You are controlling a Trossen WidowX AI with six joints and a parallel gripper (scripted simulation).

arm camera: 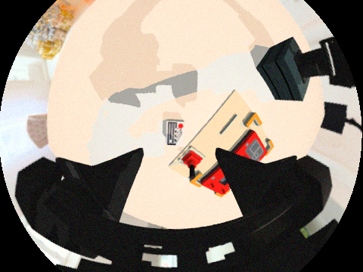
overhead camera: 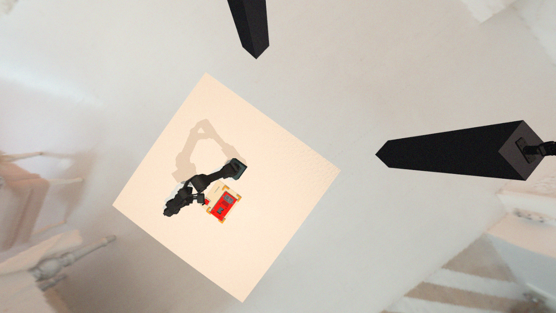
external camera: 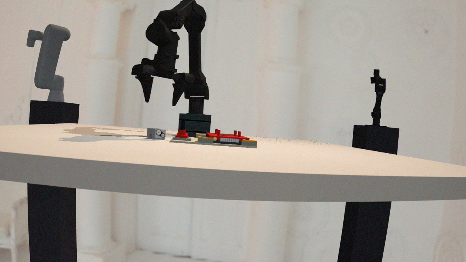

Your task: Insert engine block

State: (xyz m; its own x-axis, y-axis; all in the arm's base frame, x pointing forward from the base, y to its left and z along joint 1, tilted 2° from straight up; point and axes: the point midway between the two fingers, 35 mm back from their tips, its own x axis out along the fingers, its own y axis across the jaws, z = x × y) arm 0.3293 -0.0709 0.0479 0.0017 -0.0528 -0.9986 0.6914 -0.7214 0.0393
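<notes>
My gripper tip is now 90 mm above the engine block, 10 mm to the left of it and 10 mm short of it.
</notes>
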